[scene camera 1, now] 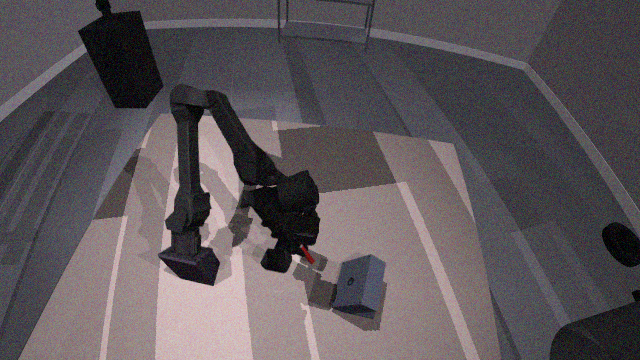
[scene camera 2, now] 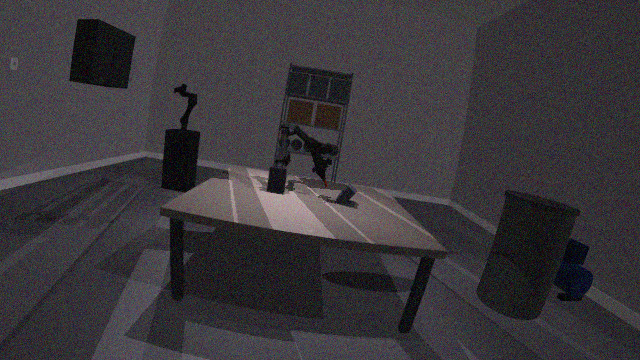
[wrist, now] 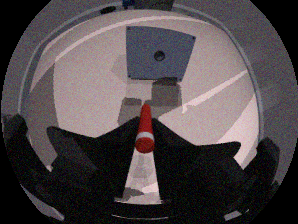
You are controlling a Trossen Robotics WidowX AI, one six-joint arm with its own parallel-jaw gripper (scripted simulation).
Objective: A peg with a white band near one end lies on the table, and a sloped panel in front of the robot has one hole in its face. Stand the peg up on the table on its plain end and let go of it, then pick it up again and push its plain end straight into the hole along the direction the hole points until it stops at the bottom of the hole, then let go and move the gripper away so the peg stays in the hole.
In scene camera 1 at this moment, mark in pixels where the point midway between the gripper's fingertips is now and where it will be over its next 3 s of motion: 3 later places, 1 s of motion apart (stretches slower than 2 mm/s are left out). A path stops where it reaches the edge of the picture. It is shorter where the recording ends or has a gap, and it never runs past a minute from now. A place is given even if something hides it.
My gripper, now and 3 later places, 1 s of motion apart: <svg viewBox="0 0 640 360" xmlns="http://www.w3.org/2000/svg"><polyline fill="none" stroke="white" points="305,253 308,258 311,260 320,265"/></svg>
